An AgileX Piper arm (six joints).
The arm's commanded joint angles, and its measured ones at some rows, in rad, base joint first. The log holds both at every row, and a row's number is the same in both.
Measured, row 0:
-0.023, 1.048, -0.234, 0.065, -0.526, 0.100
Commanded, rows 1 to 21:
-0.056, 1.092, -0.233, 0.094, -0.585, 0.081
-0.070, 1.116, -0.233, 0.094, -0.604, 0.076
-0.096, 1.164, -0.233, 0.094, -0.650, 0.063
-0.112, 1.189, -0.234, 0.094, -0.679, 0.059
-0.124, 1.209, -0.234, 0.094, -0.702, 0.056
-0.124, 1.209, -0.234, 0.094, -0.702, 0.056
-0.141, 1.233, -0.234, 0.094, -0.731, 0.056
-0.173, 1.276, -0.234, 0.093, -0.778, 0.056
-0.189, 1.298, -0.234, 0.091, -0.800, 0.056
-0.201, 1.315, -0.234, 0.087, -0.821, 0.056
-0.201, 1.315, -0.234, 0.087, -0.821, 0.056
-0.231, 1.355, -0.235, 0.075, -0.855, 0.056
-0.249, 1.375, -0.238, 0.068, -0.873, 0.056
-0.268, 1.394, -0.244, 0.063, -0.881, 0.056
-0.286, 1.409, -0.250, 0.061, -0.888, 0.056
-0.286, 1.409, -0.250, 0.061, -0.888, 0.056
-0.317, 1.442, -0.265, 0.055, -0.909, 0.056
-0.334, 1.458, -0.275, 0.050, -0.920, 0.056
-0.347, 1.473, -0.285, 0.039, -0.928, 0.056
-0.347, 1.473, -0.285, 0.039, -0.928, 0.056
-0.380, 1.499, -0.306, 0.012, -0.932, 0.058
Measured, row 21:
-0.335, 1.469, -0.269, 0.025, -0.891, 0.061
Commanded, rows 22 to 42:
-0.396, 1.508, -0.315, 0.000, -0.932, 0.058
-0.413, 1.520, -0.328, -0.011, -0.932, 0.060
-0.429, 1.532, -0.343, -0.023, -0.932, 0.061
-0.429, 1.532, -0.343, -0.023, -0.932, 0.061
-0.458, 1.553, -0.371, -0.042, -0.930, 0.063
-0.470, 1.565, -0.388, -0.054, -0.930, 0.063
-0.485, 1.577, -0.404, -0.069, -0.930, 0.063
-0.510, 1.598, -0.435, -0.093, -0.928, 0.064
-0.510, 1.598, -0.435, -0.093, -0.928, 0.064
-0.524, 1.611, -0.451, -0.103, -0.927, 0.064
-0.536, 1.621, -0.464, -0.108, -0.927, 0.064
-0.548, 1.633, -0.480, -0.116, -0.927, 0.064
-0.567, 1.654, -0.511, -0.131, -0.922, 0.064
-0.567, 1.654, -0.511, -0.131, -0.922, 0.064
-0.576, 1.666, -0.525, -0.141, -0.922, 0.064
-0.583, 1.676, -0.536, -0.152, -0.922, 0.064
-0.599, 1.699, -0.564, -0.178, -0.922, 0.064
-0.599, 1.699, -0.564, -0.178, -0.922, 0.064
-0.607, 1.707, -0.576, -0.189, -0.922, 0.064
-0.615, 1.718, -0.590, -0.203, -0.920, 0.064
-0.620, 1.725, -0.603, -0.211, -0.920, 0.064
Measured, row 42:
-0.601, 1.708, -0.567, -0.173, -0.913, 0.063
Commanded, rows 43 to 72:
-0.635, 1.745, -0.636, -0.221, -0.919, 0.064
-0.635, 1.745, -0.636, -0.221, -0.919, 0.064
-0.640, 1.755, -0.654, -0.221, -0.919, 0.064
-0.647, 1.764, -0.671, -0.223, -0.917, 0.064
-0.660, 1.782, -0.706, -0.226, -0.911, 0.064
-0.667, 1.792, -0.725, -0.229, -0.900, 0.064
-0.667, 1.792, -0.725, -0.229, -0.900, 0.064
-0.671, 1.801, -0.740, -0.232, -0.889, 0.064
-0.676, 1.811, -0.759, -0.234, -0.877, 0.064
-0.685, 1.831, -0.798, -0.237, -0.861, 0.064
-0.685, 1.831, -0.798, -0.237, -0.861, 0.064
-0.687, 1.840, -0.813, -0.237, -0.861, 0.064
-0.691, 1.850, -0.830, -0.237, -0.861, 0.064
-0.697, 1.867, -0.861, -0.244, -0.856, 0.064
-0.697, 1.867, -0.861, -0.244, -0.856, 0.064
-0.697, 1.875, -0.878, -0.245, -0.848, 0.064
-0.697, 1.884, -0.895, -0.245, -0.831, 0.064
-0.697, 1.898, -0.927, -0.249, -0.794, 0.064
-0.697, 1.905, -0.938, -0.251, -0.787, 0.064
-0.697, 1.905, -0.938, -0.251, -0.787, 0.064
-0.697, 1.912, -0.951, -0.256, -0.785, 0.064
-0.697, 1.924, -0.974, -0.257, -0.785, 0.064
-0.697, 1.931, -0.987, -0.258, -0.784, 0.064
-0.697, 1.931, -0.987, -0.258, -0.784, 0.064
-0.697, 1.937, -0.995, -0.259, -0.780, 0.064
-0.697, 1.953, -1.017, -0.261, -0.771, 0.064
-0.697, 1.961, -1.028, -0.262, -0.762, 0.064
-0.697, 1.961, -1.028, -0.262, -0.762, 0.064
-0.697, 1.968, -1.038, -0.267, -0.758, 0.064
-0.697, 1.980, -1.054, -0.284, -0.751, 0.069
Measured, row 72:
-0.707, 1.961, -1.015, -0.226, -0.747, 0.064
